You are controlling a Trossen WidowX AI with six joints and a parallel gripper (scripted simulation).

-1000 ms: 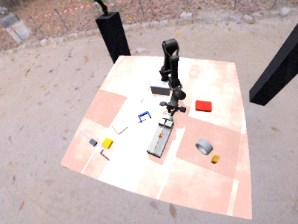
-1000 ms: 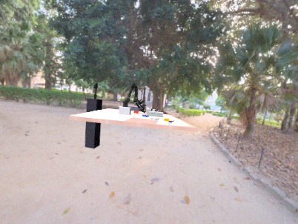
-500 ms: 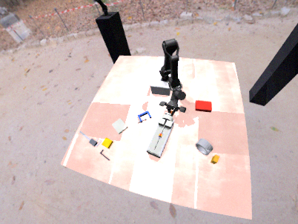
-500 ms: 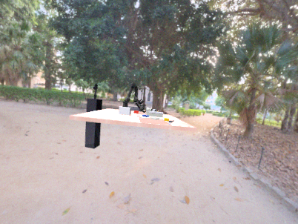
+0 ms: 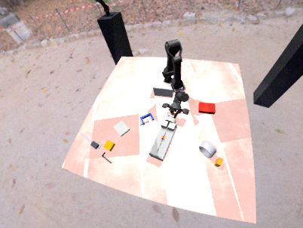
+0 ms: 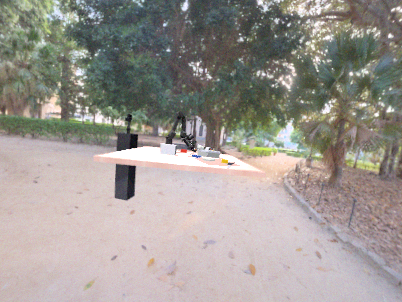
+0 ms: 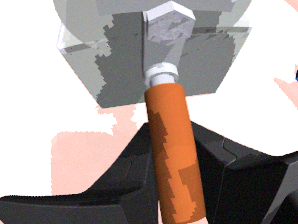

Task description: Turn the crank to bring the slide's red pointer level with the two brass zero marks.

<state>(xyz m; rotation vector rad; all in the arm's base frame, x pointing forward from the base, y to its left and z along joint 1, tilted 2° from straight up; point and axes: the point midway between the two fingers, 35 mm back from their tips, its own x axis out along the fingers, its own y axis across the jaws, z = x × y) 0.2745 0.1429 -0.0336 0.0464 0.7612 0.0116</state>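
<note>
Now: the crank handle 30 mm above my gripper tip and 20 mm behind it. From my gripper tip the other things lie so: white tile 340 mm to the right, 190 mm ahead, 20 mm below; red pointer 160 mm ahead, 50 mm above, 10 mm to the right; red block 210 mm to the left, 190 mm behind, 20 mm below.
</note>
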